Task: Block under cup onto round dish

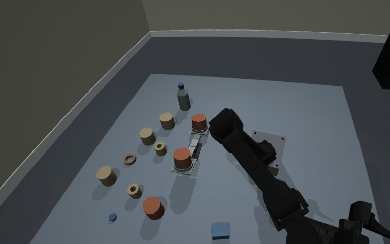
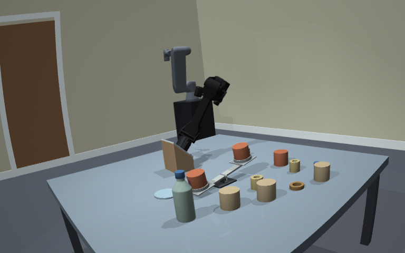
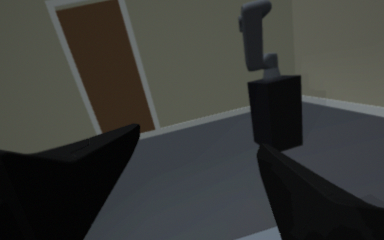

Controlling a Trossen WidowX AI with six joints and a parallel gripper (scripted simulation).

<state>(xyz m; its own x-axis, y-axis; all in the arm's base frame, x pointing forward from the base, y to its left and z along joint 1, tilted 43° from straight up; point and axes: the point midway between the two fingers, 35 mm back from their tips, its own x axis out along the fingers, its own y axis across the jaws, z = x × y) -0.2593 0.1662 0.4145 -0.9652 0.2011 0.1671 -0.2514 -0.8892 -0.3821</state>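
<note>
Now: gripper tip 57 cm to the left of the pale green block, 57 cm short of it and 29 cm above it. The rest, counted from my gripper tip: pale blue round dish (66 cm to the right, 47 cm ahead, 33 cm below); then blue disc (82 cm ahead, 33 cm below, 5 cm to the right); then blue box (38 cm ahead, 31 cm below, 9 cm to the right).
</note>
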